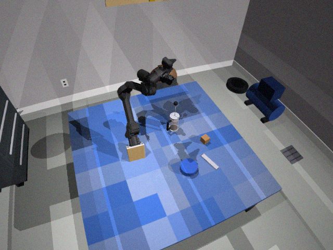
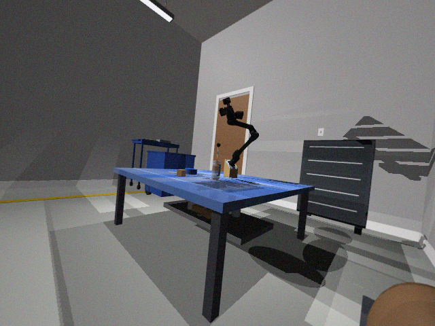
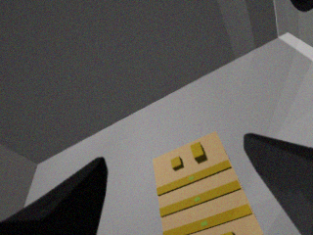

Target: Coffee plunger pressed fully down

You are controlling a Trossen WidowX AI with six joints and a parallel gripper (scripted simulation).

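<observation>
Right now the coffee press is 1 cm ahead of my gripper tip, 1 cm to the right of it and 46 cm below it. From my gripper tip the other things lie so: small brown cube (19 cm ahead, 23 cm to the right, 57 cm below).
</observation>
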